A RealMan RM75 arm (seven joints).
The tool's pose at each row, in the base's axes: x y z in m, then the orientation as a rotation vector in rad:
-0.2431 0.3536 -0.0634 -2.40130 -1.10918 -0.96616
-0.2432 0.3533 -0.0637 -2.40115 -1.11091 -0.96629
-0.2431 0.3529 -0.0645 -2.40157 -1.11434 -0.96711
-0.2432 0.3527 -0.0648 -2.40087 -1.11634 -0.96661
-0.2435 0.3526 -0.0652 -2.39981 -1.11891 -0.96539
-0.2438 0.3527 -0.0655 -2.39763 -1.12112 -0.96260
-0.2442 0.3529 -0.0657 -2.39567 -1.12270 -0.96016
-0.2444 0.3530 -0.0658 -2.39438 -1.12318 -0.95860
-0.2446 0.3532 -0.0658 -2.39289 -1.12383 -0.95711
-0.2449 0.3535 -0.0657 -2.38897 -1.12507 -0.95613
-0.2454 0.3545 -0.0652 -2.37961 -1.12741 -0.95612
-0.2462 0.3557 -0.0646 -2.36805 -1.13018 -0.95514
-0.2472 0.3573 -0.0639 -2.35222 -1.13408 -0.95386
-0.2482 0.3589 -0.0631 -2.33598 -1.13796 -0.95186
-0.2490 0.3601 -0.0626 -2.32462 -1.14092 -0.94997
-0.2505 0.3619 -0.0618 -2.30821 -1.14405 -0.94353
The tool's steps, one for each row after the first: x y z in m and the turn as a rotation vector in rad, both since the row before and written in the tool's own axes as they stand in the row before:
-0.0004 0.0001 0.0000 -0.00006 -0.00029 -0.00126
-0.0007 0.0003 0.0004 -0.00096 -0.00070 -0.00261
-0.0004 0.0001 0.0001 0.00067 -0.00036 -0.00132
-0.0005 -0.0002 0.0001 0.00129 -0.00065 -0.00157
-0.0003 -0.0003 0.0001 0.00300 -0.00070 -0.00100
-0.0002 -0.0004 0.0001 0.00268 -0.00049 -0.00063
-0.0001 -0.0002 0.0000 0.00178 -0.00016 -0.00003
0.0000 -0.0003 0.0000 0.00188 -0.00007 -0.00017
0.0001 -0.0004 0.0000 0.00340 0.00133 -0.00075
0.0007 -0.0010 0.0000 0.00692 0.00442 -0.00187
0.0007 -0.0014 -0.0001 0.00907 0.00503 -0.00204
0.0009 -0.0018 0.0000 0.01236 0.00689 -0.00293
0.0010 -0.0018 -0.0001 0.01304 0.00678 -0.00283
0.0007 -0.0014 0.0000 0.00936 0.00444 -0.00208
0.0009 -0.0023 -0.0001 0.01559 0.00500 -0.00135

